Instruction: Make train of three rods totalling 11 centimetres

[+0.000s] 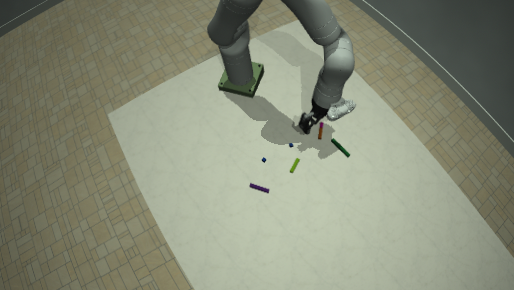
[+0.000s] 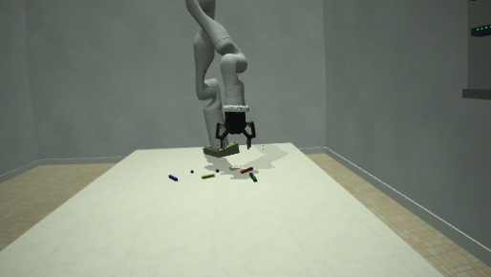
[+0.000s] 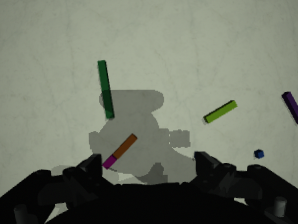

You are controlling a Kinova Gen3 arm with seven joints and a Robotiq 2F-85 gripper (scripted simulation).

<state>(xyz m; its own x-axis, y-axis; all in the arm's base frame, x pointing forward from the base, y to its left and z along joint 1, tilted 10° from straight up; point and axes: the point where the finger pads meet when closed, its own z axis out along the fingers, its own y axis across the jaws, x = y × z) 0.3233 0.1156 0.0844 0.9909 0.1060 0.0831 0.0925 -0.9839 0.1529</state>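
Now: the lime rod 10 cm to the right of my hand, 9 cm below it and 5 cm ahead of it. The rest, counted from my hand: green rod 9 cm below, 7 cm ahead, 6 cm to the left; orange rod 9 cm below, 3 cm to the left, 1 cm behind; magenta rod 9 cm below, 5 cm to the left, 4 cm behind.
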